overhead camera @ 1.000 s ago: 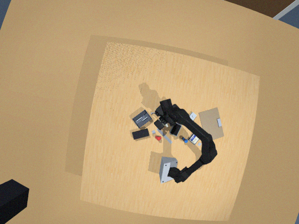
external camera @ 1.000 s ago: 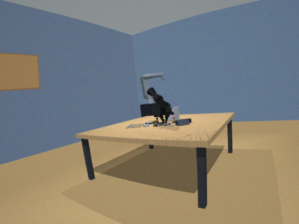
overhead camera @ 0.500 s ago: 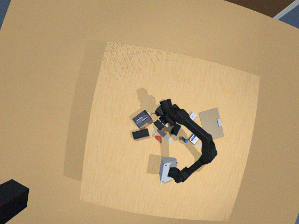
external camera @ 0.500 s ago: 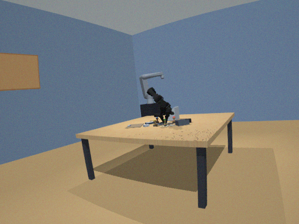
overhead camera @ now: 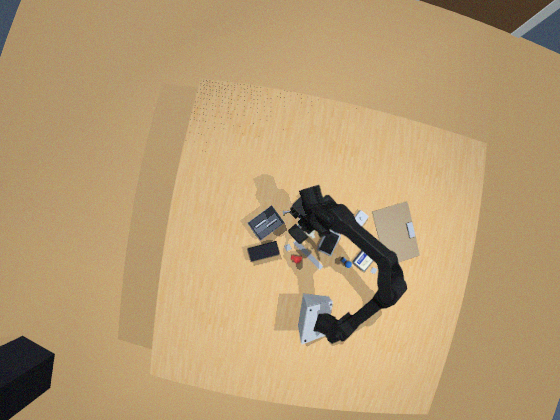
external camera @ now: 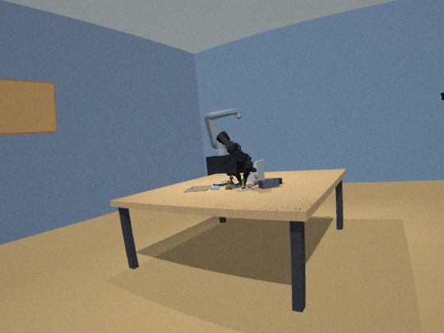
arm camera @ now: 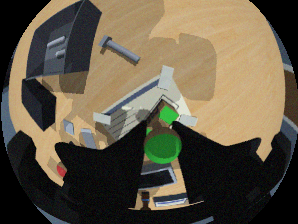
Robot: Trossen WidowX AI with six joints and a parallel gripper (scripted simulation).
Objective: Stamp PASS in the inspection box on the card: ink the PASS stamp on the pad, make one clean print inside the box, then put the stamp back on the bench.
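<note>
The green stamp lies right at my gripper tip. The rest, counted from my gripper tip: yellow-knobbed stamp (9 cm to the right, 4 cm ahead); then pale ruler (13 cm behind, 4 cm to the right, 2 cm below); then inspection card (3 cm below, 2 cm behind).
</note>
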